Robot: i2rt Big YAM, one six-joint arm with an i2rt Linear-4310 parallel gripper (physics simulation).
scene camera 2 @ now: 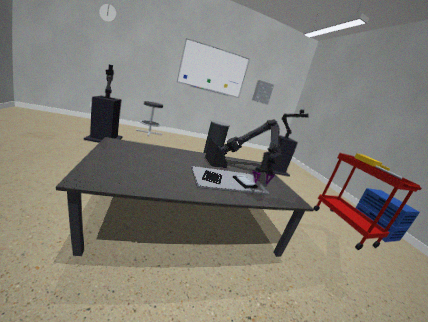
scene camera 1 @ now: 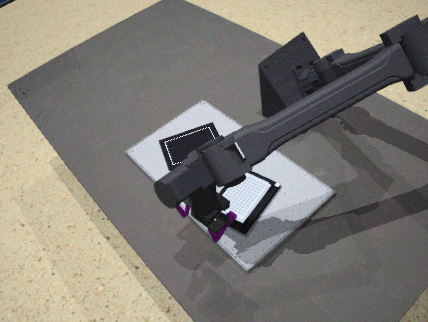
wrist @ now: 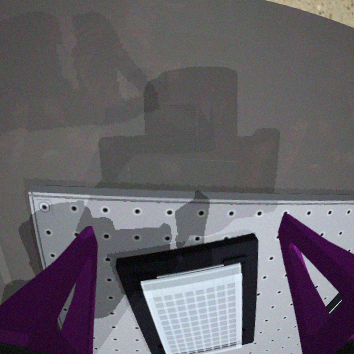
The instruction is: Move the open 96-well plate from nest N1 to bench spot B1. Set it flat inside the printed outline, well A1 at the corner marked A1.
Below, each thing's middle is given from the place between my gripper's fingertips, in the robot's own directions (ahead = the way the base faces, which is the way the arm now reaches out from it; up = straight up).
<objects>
My hand is 140 mm past the white well plate [scene camera 1: 244,197], 60 mm above it and 50 mm to the left of it. The rest, counted from my hand: black nest pad [wrist: 191,257] 140 mm behind, 70 mm below, 50 mm to the right.
</objects>
